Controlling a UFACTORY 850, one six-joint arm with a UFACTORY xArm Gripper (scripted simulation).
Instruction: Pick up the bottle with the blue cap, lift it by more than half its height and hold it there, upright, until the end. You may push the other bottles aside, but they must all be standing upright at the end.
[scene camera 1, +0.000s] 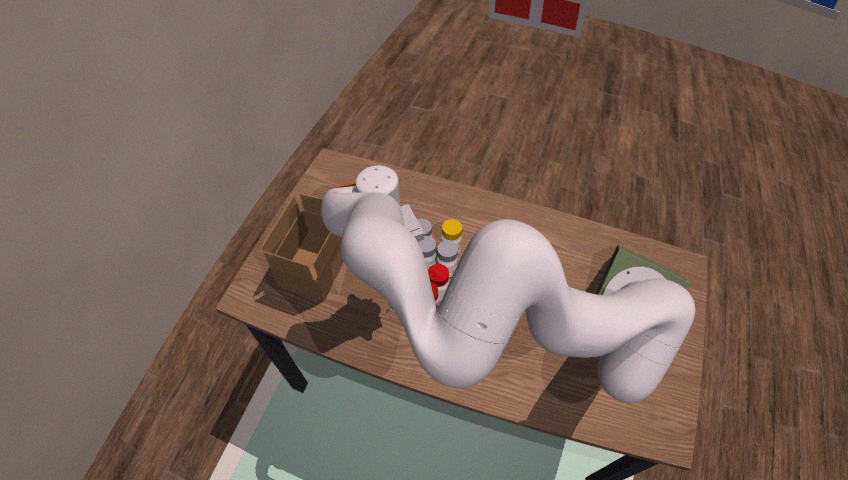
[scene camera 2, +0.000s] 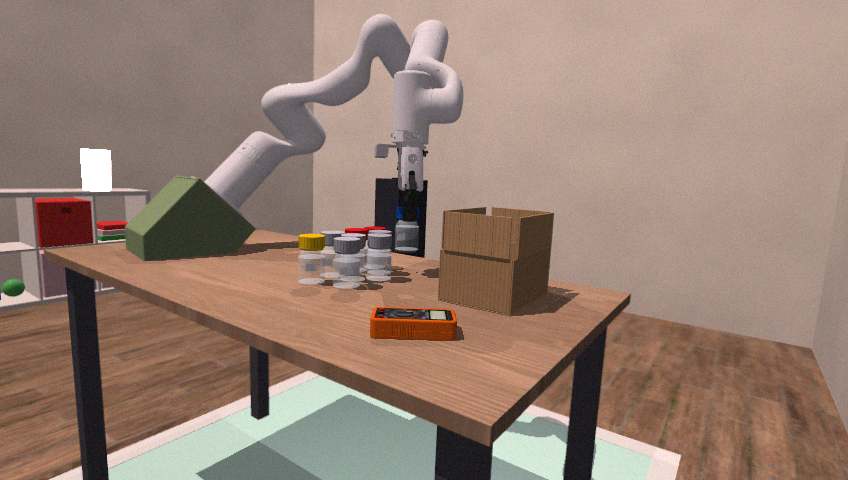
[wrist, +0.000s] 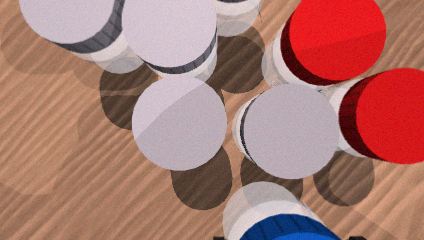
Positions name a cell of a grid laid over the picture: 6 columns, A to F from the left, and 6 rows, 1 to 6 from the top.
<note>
In view: a cardboard box (scene camera 2: D4), an orange multimeter (scene camera 2: C5) and a yellow-capped bottle (scene camera 2: C4).
The cardboard box shows as well in scene camera 1 (scene camera 1: C3). The wrist view does not show the cardboard box: it is out of frame. The wrist view misses the orange multimeter: it is out of frame.
</note>
